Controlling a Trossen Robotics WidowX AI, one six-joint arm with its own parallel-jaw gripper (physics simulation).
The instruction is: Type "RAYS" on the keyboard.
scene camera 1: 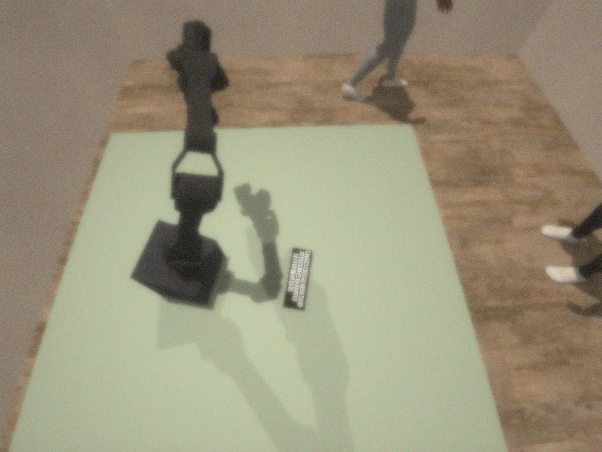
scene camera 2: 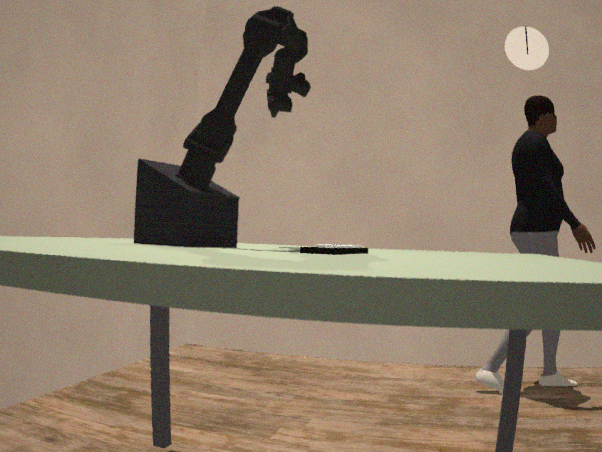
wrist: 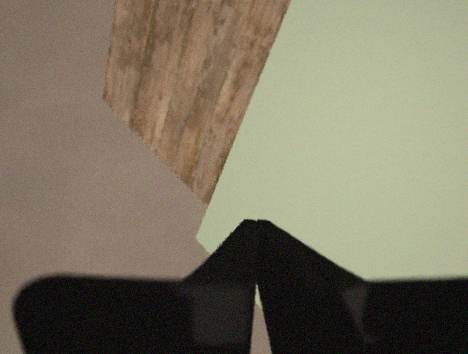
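Pixels of known places: gripper, fingertip midpoint: [scene camera 2: 273, 116] [wrist: 254, 232]; arm's base, origin of the base link: [scene camera 1: 181, 261] [scene camera 2: 191, 180].
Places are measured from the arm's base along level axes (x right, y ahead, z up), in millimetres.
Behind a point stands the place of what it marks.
Note:
A small black keyboard [scene camera 1: 298, 279] @(x 90, y 315, z -125 mm) [scene camera 2: 334, 250] @(x 180, y 312, z -135 mm) with pale key markings lies flat on the light green table [scene camera 1: 380, 210] @(x -93, y 666, z -142 mm) [scene camera 2: 450, 270] @(x 603, y 434, z -142 mm) [wrist: 360, 125] @(x -461, y 79, z -142 mm), to the right of the arm's base. Single key letters are too blurred to read. My gripper [scene camera 2: 274, 114] @(x -374, y 131, z 222 mm) [wrist: 254, 232] @(x -374, y 131, z 222 mm) is shut, its two black fingertips touching with nothing between them. In the second scene view it points down, high above the table, between the base and the keyboard. In the first scene view the gripper's fingertips cannot be made out. The keyboard does not show in the wrist view.
The arm's dark wedge-shaped base [scene camera 1: 180, 265] @(x 43, y 22, z 71 mm) [scene camera 2: 186, 210] @(x 97, y 17, z -70 mm) stands on the table left of the keyboard. Shadows of the arm fall on the table near the keyboard. A person [scene camera 1: 397, 30] [scene camera 2: 537, 170] is on the wooden floor beyond the table, and another person's feet [scene camera 1: 562, 274] show at the right.

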